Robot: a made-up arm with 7 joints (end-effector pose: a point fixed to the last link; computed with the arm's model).
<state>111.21 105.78 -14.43 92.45 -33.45 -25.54 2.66</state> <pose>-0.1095 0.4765 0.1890 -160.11 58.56 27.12</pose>
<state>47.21 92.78 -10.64 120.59 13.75 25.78 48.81</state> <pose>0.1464 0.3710 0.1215 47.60 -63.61 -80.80</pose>
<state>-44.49 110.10 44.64 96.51 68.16 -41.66 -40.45</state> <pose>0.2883 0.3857 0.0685 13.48 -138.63 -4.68</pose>
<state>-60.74 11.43 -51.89 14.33 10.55 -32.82 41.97</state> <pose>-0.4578 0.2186 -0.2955 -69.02 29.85 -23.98</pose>
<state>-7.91 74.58 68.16 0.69 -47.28 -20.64 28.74</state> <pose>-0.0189 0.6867 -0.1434 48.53 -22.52 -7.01</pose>
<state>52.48 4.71 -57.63 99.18 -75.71 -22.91 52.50</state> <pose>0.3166 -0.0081 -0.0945 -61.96 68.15 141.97</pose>
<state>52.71 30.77 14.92 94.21 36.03 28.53 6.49</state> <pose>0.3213 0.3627 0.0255 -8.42 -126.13 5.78</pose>
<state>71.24 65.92 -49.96 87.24 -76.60 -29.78 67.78</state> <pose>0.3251 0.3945 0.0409 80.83 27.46 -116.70</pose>
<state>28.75 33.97 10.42 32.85 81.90 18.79 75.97</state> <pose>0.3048 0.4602 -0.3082 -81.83 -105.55 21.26</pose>
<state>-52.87 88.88 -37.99 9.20 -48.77 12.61 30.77</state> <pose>-0.0091 0.7026 -0.0421 35.41 122.10 -76.39</pose>
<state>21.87 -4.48 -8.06 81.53 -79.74 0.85 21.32</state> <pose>0.3365 0.0938 -0.2521 49.55 -75.76 -73.24</pose>
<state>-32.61 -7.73 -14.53 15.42 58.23 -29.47 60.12</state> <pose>-0.2416 0.0650 -0.4841 -48.10 -30.13 38.01</pose>
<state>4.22 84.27 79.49 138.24 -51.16 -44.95 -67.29</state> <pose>0.0175 0.3304 0.1306 -46.93 52.65 37.36</pose>
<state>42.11 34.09 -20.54 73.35 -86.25 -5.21 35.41</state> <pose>0.3953 0.3117 -0.1390 82.48 -31.15 -98.02</pose>
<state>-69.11 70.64 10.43 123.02 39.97 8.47 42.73</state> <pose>0.0308 0.3609 -0.1851 -52.09 -23.85 -51.12</pose>
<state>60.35 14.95 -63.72 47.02 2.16 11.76 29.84</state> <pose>0.4733 0.1360 -0.1863 5.21 -56.73 -79.23</pose>
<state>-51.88 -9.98 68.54 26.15 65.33 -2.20 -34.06</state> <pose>-0.4011 0.1512 -0.3604 75.94 41.07 120.30</pose>
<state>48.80 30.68 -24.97 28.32 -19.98 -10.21 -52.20</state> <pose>0.4209 0.3831 -0.2410 87.33 -89.27 -7.04</pose>
